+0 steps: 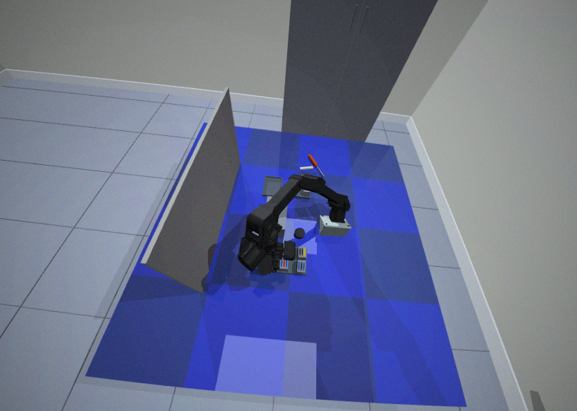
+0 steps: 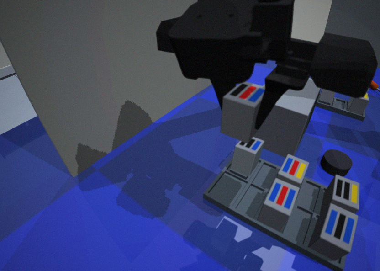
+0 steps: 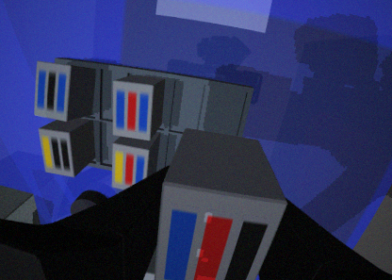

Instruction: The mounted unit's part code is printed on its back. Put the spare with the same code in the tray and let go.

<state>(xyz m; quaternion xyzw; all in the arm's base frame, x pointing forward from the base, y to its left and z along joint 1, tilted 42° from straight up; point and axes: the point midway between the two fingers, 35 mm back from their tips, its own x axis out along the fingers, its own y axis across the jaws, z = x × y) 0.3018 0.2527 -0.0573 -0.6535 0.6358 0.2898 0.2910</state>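
Now: the flat grey tray 42 cm to the right of my gripper tip, 14 cm below it and 3 cm ahead of it. The rest, counted from my gripper tip: spare block 2 cm above; black puck 16 cm to the right, 13 cm below, 13 cm behind; tall grey panel 24 cm ahead, 22 cm to the right, 8 cm above.
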